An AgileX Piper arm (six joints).
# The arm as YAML. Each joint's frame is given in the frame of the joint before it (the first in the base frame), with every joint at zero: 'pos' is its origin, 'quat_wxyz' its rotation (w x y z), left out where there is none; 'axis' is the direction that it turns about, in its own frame. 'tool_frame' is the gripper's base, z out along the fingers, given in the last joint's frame.
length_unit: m
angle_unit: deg
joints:
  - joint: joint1
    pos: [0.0, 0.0, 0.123]
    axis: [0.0, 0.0, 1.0]
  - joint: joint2
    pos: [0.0, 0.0, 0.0]
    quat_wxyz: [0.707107, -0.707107, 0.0, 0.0]
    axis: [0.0, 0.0, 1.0]
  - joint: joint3
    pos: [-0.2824, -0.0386, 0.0]
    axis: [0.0, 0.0, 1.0]
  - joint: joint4
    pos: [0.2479, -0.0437, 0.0]
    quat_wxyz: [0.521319, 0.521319, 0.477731, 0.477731]
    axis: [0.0, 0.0, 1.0]
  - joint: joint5
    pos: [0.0, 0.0, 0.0]
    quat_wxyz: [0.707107, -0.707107, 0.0, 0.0]
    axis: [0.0, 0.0, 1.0]
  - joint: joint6
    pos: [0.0, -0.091, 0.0]
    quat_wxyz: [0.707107, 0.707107, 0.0, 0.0]
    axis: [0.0, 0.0, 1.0]
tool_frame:
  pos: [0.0, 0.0, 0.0]
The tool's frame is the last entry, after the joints.
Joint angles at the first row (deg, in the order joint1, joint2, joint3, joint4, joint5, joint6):
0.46, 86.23, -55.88, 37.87, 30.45, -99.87
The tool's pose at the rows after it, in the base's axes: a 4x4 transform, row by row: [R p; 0 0 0 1], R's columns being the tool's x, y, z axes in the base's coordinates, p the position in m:
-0.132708 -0.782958 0.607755 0.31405; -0.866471 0.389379 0.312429 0.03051; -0.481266 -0.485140 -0.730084 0.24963; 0 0 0 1
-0.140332 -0.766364 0.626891 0.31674; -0.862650 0.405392 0.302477 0.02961; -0.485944 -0.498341 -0.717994 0.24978; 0 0 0 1
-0.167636 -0.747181 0.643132 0.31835; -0.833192 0.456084 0.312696 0.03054; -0.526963 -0.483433 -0.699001 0.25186; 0 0 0 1
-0.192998 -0.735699 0.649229 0.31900; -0.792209 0.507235 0.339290 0.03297; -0.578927 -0.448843 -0.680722 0.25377; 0 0 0 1
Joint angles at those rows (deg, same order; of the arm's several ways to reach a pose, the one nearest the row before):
0.46, 87.05, -55.88, 38.55, 29.57, -100.15
0.46, 87.31, -55.93, 39.29, 28.02, -100.31
0.46, 87.31, -56.01, 42.08, 27.32, -99.69
0.46, 87.31, -56.07, 46.02, 27.66, -99.56

